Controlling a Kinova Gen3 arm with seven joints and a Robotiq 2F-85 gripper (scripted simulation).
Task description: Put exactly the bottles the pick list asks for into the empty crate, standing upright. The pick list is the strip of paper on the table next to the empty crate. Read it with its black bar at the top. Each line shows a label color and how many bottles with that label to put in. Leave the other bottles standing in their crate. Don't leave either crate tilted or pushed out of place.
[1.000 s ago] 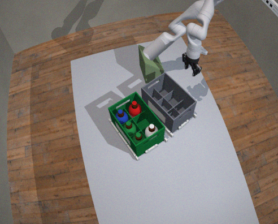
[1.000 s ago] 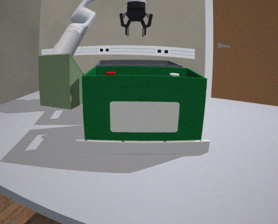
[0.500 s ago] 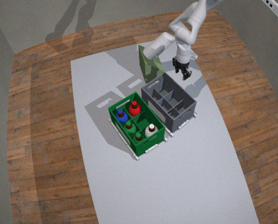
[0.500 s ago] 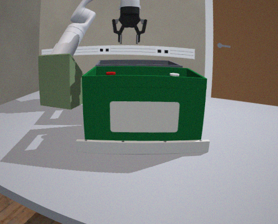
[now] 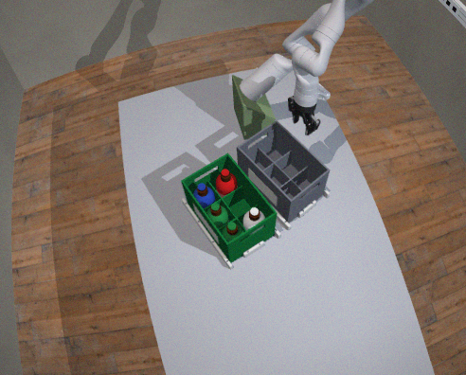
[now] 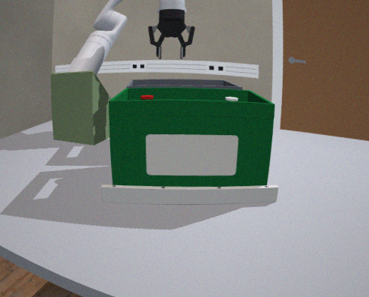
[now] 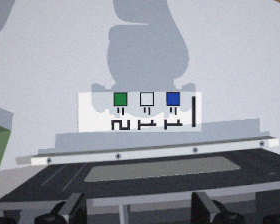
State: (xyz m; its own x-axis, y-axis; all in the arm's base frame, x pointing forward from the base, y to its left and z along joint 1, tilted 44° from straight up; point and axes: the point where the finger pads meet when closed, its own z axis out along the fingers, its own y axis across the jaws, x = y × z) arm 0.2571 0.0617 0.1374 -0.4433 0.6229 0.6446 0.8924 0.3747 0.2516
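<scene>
My hand is 360 mm to the left of the blue-label bottle, 160 mm above it and 130 mm short of it. Also, from my hand: pick list (250 mm below, 40 mm to the left, 20 mm behind); then grey crate (170 mm below, 80 mm to the right, 70 mm ahead); then red-label bottle (280 mm to the right, 160 mm below, 90 mm ahead).
</scene>
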